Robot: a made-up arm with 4 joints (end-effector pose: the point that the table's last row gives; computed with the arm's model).
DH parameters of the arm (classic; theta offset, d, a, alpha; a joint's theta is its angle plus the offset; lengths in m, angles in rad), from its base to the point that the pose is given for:
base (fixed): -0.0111 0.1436 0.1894 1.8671
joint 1: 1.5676 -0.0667 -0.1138 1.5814
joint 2: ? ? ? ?
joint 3: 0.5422 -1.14 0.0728 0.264
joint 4: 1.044 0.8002 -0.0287 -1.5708
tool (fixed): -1.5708 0.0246 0 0
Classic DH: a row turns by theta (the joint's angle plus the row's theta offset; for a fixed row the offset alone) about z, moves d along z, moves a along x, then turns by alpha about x.
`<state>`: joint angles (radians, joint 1 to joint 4).
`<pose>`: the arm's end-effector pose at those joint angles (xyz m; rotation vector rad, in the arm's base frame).
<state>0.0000 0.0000 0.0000 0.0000</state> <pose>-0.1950 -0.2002 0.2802 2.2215 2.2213 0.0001</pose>
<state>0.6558 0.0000 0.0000 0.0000</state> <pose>-0.2305 -0.1203 0.0196 2.0352 1.6672 0.5957</pose>
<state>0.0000 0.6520 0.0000 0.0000</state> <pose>-0.1950 -0.2767 0.0547 -1.8465 -1.8463 -0.6243</pose>
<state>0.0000 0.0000 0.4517 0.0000</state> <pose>-0.1164 -0.2102 0.3417 -1.9969 -1.8799 0.3294</pose>
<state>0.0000 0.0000 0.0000 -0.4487</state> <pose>-0.1815 -0.2002 0.2701 1.9725 1.9724 0.4502</pose>
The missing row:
joint 2: -0.4314 -0.1358 0.0384 1.3432
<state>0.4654 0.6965 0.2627 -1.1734</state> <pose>-0.0818 -0.2532 -0.0797 1.7277 1.0939 1.8271</pose>
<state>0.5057 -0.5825 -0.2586 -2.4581</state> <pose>-0.2436 0.0328 0.2009 -0.4143 0.4214 1.1265</pose>
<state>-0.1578 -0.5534 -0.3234 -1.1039</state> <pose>-0.1534 -0.0860 0.4026 0.8724 1.6996 0.6211</pose>
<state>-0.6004 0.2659 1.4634 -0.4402</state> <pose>0.1924 -0.3224 0.2393 -1.1661 -1.0134 0.8737</pose>
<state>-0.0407 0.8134 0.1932 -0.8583</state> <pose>-0.1410 -0.2868 0.0141 -2.1581 -1.5156 -1.3997</pose>
